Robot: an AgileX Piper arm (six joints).
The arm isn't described. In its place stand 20 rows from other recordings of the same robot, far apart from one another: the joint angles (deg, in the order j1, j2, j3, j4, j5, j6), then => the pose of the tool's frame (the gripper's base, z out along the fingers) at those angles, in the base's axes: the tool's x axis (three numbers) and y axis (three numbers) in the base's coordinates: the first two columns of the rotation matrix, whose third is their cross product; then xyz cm.
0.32 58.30 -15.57 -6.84 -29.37 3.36 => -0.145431, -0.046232, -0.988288, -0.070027, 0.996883, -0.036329, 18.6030, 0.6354, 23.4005
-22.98 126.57 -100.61 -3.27 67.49 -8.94 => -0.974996, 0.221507, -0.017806, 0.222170, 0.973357, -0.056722, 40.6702, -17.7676, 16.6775
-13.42 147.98 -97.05 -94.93 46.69 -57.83 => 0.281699, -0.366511, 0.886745, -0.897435, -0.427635, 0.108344, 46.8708, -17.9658, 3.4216
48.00 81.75 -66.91 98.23 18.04 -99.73 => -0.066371, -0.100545, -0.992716, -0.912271, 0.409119, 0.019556, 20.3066, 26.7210, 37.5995
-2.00 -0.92 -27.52 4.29 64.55 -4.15 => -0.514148, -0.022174, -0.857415, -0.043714, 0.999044, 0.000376, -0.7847, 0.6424, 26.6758
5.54 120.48 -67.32 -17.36 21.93 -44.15 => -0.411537, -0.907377, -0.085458, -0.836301, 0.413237, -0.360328, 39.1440, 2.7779, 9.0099
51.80 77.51 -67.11 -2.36 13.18 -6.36 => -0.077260, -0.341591, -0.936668, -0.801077, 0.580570, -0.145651, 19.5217, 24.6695, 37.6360
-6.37 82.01 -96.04 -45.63 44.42 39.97 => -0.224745, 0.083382, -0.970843, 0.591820, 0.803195, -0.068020, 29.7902, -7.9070, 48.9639
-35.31 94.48 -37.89 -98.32 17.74 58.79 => -0.929331, -0.091845, -0.357644, 0.151413, 0.788609, -0.595962, 22.1240, -19.0325, 15.3260
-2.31 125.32 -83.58 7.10 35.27 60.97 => -0.357815, 0.931810, -0.060811, 0.879393, 0.358157, 0.313673, 43.7107, -1.1132, 11.2475
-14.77 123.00 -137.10 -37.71 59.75 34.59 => -0.386332, 0.303980, -0.870829, 0.746453, 0.657637, -0.101593, 45.1513, -16.8767, 39.7851
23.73 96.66 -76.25 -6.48 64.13 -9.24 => -0.799725, -0.578926, -0.159010, -0.563033, 0.815151, -0.136095, 31.0703, 12.6489, 26.4581
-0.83 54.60 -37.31 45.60 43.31 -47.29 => -0.642180, -0.152190, -0.751294, -0.456482, 0.863288, 0.215309, 17.3595, 4.2088, 28.6882
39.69 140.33 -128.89 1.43 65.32 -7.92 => -0.642797, -0.699065, -0.313242, -0.731831, 0.681234, -0.018541, 40.0474, 33.5043, 18.0852
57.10 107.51 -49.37 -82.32 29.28 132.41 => -0.748718, 0.097616, -0.655662, -0.014652, 0.986419, 0.163591, 21.7713, 25.5331, 12.6171
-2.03 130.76 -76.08 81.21 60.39 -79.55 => -0.855149, -0.031442, -0.517427, -0.454839, 0.524349, 0.719847, 41.5011, 6.3526, 9.2619
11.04 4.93 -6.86 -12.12 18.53 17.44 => -0.203024, 0.065436, -0.976985, -0.106419, 0.990380, 0.088447, 5.7395, 0.5012, 22.0142
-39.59 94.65 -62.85 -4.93 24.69 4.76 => -0.599179, 0.501817, -0.623830, 0.657055, 0.753427, -0.025025, 26.9044, -22.6732, 23.6807
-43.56 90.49 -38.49 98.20 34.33 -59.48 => -0.191027, 0.924021, -0.331200, 0.515403, 0.381579, 0.767305, 24.1320, -15.9388, 18.6684
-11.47 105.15 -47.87 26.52 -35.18 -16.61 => -0.292578, 0.155228, -0.943558, 0.459632, 0.888102, 0.003582, 35.2544, -9.5421, 17.0450
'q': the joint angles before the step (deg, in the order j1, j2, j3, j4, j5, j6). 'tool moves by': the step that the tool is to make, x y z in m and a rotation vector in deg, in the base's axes. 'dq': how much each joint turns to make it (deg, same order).
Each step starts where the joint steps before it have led.
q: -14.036 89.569 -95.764 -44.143 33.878 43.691
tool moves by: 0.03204 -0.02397 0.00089 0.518 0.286 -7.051
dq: -1.066 9.402 -12.149 -3.367 6.456 3.108
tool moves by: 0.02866 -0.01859 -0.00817 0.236 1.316 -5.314
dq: -0.564 8.802 -11.046 -1.730 5.779 0.517
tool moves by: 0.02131 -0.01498 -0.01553 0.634 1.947 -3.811
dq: -0.597 7.028 -8.017 -0.587 4.329 -0.398
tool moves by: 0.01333 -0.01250 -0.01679 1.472 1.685 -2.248
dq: -0.859 4.796 -4.836 0.896 2.567 -0.681
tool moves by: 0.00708 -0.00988 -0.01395 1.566 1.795 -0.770
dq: -0.961 2.827 -2.403 1.881 1.250 -1.546
